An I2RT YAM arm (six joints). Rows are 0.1 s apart.
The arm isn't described. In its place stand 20 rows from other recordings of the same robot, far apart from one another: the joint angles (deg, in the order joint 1, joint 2, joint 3, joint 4, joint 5, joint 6), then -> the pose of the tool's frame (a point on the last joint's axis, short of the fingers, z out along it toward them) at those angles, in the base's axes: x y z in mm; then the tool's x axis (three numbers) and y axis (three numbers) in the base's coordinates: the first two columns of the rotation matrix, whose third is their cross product.
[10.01, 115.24, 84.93, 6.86, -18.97, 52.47] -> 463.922 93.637 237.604 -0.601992 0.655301 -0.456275 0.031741 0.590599 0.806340
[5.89, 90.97, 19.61, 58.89, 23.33, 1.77] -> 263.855 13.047 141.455 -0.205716 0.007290 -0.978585 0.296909 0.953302 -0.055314
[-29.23, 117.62, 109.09, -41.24, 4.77, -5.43] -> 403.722 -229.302 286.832 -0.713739 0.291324 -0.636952 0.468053 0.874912 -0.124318
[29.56, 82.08, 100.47, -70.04, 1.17, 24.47] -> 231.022 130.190 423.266 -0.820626 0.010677 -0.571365 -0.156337 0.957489 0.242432
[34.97, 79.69, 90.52, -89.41, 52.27, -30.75] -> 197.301 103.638 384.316 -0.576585 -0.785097 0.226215 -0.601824 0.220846 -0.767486
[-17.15, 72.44, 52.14, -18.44, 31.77, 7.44] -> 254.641 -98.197 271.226 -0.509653 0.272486 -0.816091 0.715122 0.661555 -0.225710
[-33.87, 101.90, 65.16, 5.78, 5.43, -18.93] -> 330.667 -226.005 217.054 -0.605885 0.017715 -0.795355 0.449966 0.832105 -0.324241
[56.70, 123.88, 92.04, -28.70, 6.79, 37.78] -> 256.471 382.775 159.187 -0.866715 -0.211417 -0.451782 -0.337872 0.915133 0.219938
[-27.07, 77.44, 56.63, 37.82, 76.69, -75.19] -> 243.820 -163.513 364.273 -0.835799 0.177194 -0.519656 0.490426 -0.184553 -0.851717
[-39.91, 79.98, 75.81, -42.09, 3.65, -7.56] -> 227.516 -193.255 336.369 -0.638047 0.362508 -0.679326 0.595274 0.791834 -0.136556
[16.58, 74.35, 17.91, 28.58, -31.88, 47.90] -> 211.591 82.616 148.015 -0.812104 0.415596 -0.409594 -0.130157 0.555242 0.821441
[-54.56, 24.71, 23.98, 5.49, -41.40, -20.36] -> 92.400 -89.226 289.090 -0.034560 -0.401518 -0.915199 0.231428 0.887640 -0.398166
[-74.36, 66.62, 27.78, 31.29, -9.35, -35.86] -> 73.474 -240.992 234.570 -0.559895 -0.144142 -0.815930 0.714135 0.415404 -0.563428
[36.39, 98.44, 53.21, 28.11, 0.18, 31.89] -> 304.863 224.544 210.700 -0.513348 0.277926 -0.811931 -0.376488 0.777267 0.504097
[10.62, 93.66, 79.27, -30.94, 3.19, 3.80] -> 360.183 65.521 296.289 -0.707096 -0.065261 -0.704100 -0.098913 0.995071 0.007105
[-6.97, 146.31, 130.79, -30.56, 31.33, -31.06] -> 557.789 -86.840 176.992 -0.850666 -0.339990 -0.400966 0.026589 0.733917 -0.678719
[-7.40, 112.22, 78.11, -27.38, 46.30, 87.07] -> 396.719 -77.478 183.544 0.386083 0.645631 -0.658863 0.892316 -0.080280 0.444214
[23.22, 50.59, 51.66, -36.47, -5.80, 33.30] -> 168.982 76.411 318.655 -0.701862 0.293248 -0.649150 -0.098836 0.862419 0.496452
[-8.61, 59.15, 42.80, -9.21, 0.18, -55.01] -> 232.807 -35.363 281.467 -0.369567 -0.772628 -0.516203 -0.262034 0.619642 -0.739852
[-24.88, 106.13, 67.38, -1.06, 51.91, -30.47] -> 347.174 -191.890 199.112 -0.910342 0.077356 -0.406562 0.401895 0.399714 -0.823838
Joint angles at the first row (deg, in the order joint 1, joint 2, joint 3, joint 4, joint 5, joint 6):
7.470, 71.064, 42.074, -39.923, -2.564, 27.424
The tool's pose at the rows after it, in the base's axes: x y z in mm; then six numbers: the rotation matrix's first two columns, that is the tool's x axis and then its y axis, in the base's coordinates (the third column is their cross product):
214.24 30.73 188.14 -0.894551 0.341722 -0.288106 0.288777 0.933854 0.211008
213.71 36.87 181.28 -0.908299 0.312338 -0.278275 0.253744 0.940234 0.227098
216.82 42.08 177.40 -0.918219 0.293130 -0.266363 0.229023 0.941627 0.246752
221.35 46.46 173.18 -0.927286 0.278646 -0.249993 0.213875 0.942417 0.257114
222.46 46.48 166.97 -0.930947 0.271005 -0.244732 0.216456 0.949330 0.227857
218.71 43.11 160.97 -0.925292 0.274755 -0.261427 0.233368 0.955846 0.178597
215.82 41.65 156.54 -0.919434 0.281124 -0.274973 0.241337 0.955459 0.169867
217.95 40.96 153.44 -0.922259 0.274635 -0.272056 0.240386 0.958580 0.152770
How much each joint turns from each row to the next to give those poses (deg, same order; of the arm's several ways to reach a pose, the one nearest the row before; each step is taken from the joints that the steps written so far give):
0.132, 0.480, -1.181, 1.230, -0.847, -0.174
1.417, 0.726, -1.154, 1.767, -1.284, -0.354
0.976, 1.425, 0.027, 1.280, -1.446, -0.111
0.736, 1.987, 0.454, 0.921, -1.011, -0.046
0.167, 1.327, -0.360, 0.567, 1.374, -0.356
-0.176, -0.273, -1.597, 0.899, 3.095, -0.114
-0.087, -0.457, -1.518, 1.570, 0.908, 0.231
-0.168, 1.118, 0.134, 0.355, 0.672, -0.544

